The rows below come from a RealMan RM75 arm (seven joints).
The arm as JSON. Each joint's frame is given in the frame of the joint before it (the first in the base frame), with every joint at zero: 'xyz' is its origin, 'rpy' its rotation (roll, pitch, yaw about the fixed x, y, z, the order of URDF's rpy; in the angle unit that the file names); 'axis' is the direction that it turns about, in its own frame. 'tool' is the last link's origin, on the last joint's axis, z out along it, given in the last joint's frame.
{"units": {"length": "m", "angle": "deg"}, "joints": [
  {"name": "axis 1", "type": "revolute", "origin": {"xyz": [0.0, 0.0, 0.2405], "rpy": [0.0, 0.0, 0.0]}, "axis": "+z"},
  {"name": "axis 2", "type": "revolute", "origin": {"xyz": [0.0, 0.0, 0.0], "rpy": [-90.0, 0.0, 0.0]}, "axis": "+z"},
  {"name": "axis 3", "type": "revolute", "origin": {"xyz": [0.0, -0.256, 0.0], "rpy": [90.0, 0.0, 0.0]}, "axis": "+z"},
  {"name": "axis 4", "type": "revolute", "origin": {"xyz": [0.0, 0.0, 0.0], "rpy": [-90.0, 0.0, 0.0]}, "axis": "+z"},
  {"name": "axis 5", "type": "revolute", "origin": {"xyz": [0.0, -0.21, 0.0], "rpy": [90.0, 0.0, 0.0]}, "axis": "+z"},
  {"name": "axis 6", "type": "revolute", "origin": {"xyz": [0.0, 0.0, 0.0], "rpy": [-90.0, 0.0, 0.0]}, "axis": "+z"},
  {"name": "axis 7", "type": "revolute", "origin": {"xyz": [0.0, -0.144, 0.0], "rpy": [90.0, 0.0, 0.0]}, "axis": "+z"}
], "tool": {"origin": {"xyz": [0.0, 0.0, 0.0], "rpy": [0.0, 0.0, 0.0]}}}
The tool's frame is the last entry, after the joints.
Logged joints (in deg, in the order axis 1, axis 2, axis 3, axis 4, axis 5, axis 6, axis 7), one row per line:
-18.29 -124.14 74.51 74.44 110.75 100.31 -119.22
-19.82 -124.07 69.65 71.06 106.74 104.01 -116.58
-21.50 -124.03 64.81 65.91 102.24 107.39 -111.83
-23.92 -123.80 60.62 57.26 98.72 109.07 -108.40
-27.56 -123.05 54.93 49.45 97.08 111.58 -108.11
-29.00 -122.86 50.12 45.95 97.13 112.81 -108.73
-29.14 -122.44 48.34 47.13 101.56 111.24 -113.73
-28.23 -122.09 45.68 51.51 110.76 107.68 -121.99
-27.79 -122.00 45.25 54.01 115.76 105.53 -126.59
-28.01 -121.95 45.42 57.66 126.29 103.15 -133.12
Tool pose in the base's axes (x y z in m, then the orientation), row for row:
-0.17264 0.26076 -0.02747 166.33 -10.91 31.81
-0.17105 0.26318 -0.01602 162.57 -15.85 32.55
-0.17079 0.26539 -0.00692 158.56 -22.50 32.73
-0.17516 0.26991 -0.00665 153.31 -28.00 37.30
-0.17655 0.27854 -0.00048 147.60 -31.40 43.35
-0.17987 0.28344 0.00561 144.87 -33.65 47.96
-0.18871 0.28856 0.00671 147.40 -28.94 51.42
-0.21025 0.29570 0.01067 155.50 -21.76 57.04
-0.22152 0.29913 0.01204 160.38 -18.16 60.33
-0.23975 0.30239 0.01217 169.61 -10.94 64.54
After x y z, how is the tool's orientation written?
As angles about the fixed x, y, z axes (roll, pitch, yaw), in degrees.
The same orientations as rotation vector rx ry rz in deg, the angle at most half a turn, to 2 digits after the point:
162.65 44.34 21.02
159.62 42.93 29.18
156.43 39.61 39.38
151.29 41.29 48.86
145.71 44.57 55.97
142.95 47.86 60.77
143.58 56.25 55.26
146.48 71.86 44.43
147.60 80.41 37.81
149.29 92.46 22.74

